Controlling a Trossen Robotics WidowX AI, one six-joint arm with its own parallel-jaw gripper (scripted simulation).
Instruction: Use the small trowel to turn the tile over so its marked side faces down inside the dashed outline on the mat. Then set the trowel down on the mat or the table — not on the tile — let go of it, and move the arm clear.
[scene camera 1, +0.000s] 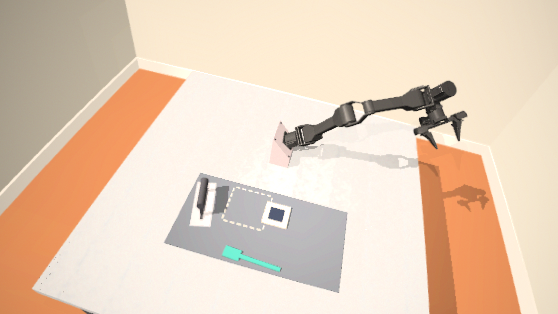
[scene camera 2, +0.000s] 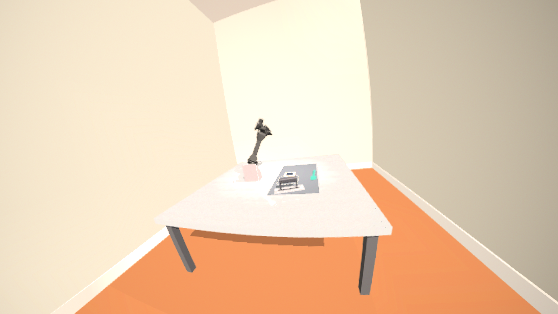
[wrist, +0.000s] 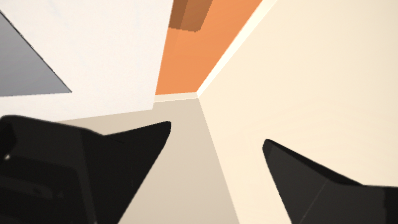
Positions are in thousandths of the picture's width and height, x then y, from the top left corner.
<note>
My gripper (scene camera 1: 804, 463) is open, with nothing in its grasp. Also in view: a grey mat (scene camera 1: 556, 798).
My gripper shows as well in the wrist view (wrist: 544, 600). The grey mat shows as well in scene camera 2 (scene camera 2: 546, 549).
</note>
